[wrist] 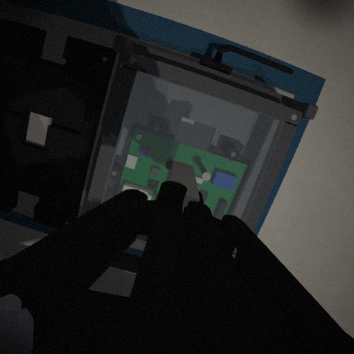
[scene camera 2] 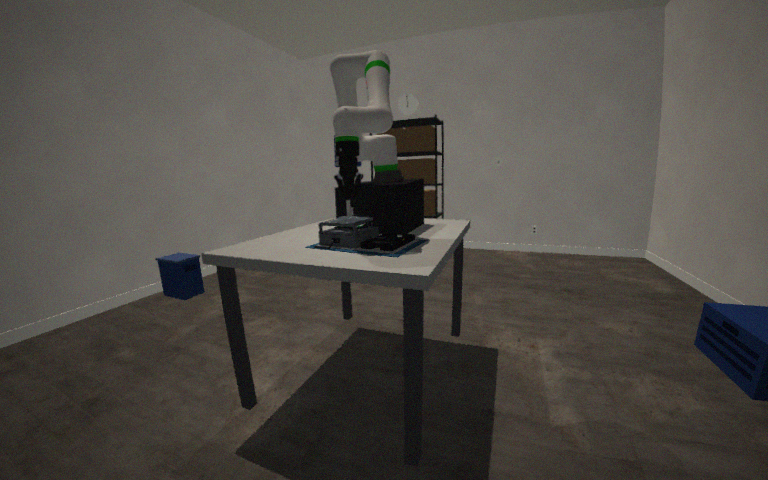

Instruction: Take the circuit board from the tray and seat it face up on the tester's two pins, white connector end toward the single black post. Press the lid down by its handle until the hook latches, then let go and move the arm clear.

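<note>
The green circuit board lies face up in the grey tester, seen through the clear lid. The board's white connector is at its lower left in the wrist view, partly behind a finger. The lid lies about level above the tester's base. Its grey handle stands up from it. My gripper is shut and empty, its fingertips close over the handle; whether they touch it is hard to tell. The pins, the black post and the hook's hold cannot be made out.
A dark fixture, perhaps the tray, lies beside the tester on the blue mat. A thin black bar sticks out past the tester's edge. A tall black box stands behind on the white table.
</note>
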